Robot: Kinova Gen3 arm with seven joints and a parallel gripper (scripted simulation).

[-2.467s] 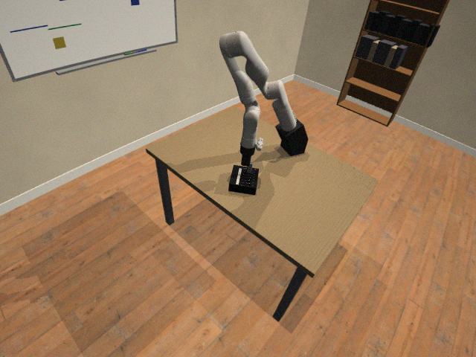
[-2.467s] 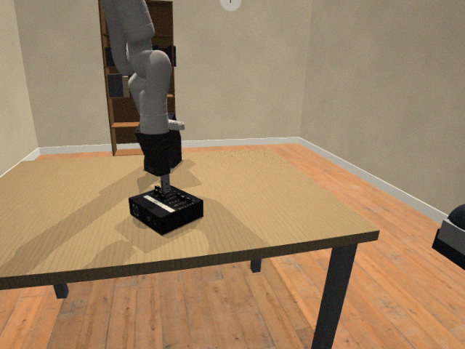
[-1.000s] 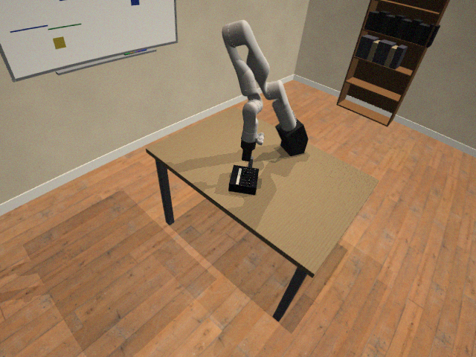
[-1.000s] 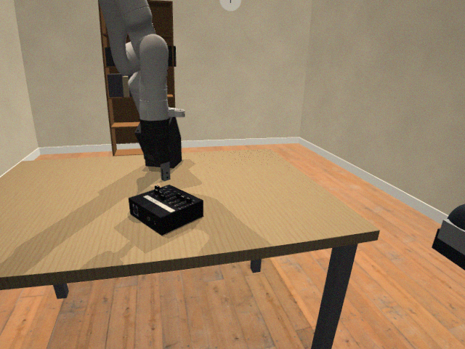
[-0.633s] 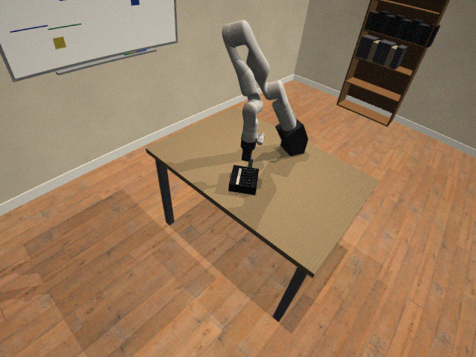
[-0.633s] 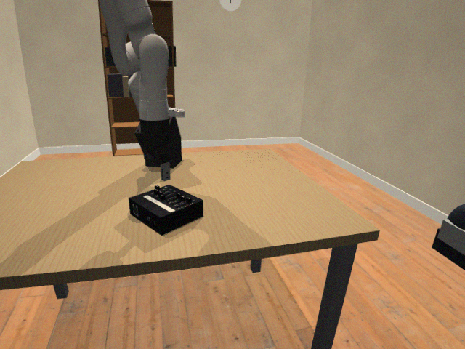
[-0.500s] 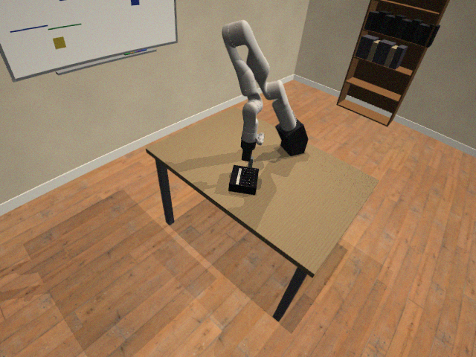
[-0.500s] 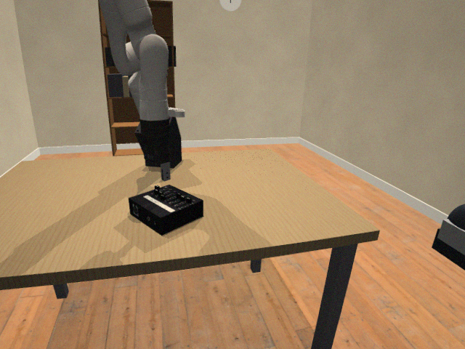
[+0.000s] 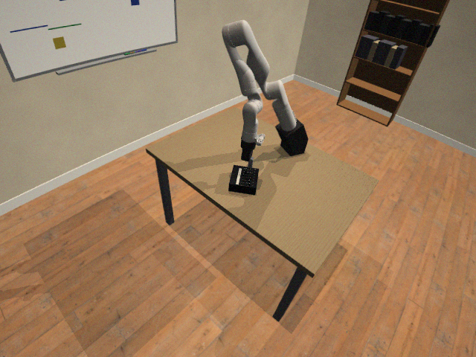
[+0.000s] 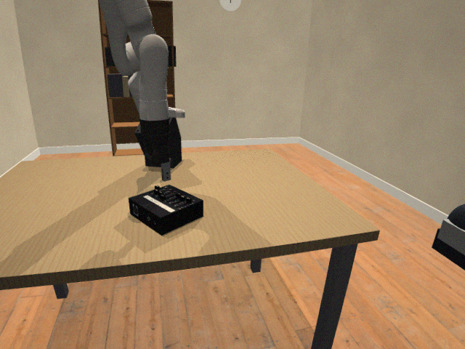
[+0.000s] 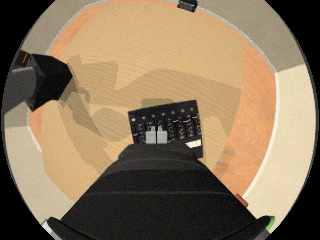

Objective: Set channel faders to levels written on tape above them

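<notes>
Right now my hand is 10 mm past the fader, 30 mm to the left of it and 50 mm above it.
</notes>
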